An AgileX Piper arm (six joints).
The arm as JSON. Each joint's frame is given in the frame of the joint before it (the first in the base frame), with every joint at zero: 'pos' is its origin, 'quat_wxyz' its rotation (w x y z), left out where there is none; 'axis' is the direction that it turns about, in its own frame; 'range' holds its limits. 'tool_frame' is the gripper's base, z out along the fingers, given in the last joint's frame.
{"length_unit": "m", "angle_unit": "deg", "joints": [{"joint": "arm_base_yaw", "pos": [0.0, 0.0, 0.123], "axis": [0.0, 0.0, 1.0], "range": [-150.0, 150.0]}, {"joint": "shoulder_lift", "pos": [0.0, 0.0, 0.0], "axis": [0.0, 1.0, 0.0], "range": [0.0, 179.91]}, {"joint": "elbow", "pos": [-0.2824, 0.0, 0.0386], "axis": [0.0, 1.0, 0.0], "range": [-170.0, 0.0]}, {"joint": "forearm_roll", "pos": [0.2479, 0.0, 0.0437], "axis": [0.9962, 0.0, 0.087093], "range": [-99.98, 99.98]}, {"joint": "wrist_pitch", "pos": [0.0, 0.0, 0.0], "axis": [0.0, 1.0, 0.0], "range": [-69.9, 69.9]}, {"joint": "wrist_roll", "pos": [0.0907, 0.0, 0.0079], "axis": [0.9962, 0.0, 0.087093], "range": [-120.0, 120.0]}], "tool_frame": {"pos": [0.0, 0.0, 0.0], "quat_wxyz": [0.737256, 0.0, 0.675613, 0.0]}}
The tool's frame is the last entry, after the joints.
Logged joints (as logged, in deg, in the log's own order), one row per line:
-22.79, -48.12, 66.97, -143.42, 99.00, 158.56
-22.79, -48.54, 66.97, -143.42, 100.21, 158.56
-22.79, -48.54, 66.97, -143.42, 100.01, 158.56
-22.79, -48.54, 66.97, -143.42, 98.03, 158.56
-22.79, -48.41, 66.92, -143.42, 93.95, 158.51
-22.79, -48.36, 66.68, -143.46, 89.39, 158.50
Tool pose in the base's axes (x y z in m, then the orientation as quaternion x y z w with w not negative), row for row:
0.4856, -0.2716, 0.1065, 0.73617, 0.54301, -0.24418, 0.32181
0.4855, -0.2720, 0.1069, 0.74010, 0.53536, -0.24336, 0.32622
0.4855, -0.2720, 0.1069, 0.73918, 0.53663, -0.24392, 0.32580
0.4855, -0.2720, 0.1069, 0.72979, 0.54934, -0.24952, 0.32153
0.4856, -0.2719, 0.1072, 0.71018, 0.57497, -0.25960, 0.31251
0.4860, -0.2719, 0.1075, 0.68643, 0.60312, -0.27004, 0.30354
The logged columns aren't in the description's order. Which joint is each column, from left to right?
Columns, left to right: arm_base_yaw, forearm_roll, wrist_pitch, elbow, wrist_roll, shoulder_lift.
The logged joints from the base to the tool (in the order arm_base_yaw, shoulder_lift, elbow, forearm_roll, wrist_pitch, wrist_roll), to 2 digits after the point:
-22.79, 158.56, -143.42, -48.12, 66.97, 99.00
-22.79, 158.56, -143.42, -48.54, 66.97, 100.21
-22.79, 158.56, -143.42, -48.54, 66.97, 100.01
-22.79, 158.56, -143.42, -48.54, 66.97, 98.03
-22.79, 158.51, -143.42, -48.41, 66.92, 93.95
-22.79, 158.50, -143.46, -48.36, 66.68, 89.39

